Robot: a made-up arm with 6 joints. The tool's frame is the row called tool.
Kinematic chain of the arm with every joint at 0, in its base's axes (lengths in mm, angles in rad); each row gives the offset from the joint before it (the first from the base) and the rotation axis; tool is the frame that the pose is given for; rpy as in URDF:
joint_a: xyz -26 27.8 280.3 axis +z
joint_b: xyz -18 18.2 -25.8 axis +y
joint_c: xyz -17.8 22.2 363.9 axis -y
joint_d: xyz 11 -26.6 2.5 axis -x
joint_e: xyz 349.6 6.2 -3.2 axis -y
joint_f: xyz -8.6 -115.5 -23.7 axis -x
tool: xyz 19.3 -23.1 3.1 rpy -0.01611 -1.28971 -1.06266
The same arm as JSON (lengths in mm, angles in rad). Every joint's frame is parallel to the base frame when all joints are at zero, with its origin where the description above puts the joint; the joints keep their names.
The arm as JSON. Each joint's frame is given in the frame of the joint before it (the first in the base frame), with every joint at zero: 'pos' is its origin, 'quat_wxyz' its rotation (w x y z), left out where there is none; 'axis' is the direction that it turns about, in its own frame. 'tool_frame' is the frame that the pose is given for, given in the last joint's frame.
{
  "length_unit": "mm",
  "angle_unit": "rad",
  "joints": [
    {
      "joint": "joint_a",
      "pos": [
        -26.0,
        27.8,
        280.3
      ],
      "axis": [
        0.0,
        0.0,
        1.0
      ]
    },
    {
      "joint": "joint_b",
      "pos": [
        -18.0,
        18.2,
        -25.8
      ],
      "axis": [
        0.0,
        1.0,
        0.0
      ]
    },
    {
      "joint": "joint_c",
      "pos": [
        -17.8,
        22.2,
        363.9
      ],
      "axis": [
        0.0,
        -1.0,
        0.0
      ]
    },
    {
      "joint": "joint_d",
      "pos": [
        11.0,
        -26.6,
        2.5
      ],
      "axis": [
        -1.0,
        0.0,
        0.0
      ]
    },
    {
      "joint": "joint_e",
      "pos": [
        349.6,
        6.2,
        -3.2
      ],
      "axis": [
        0.0,
        -1.0,
        0.0
      ]
    },
    {
      "joint": "joint_f",
      "pos": [
        -8.6,
        -115.5,
        -23.7
      ],
      "axis": [
        -1.0,
        0.0,
        0.0
      ]
    }
  ],
  "tool_frame": {
    "pos": [
      19.3,
      -23.1,
      3.1
    ],
    "quat_wxyz": [
      0.686531,
      -0.310097,
      -0.514935,
      -0.409093
    ]
  }
}

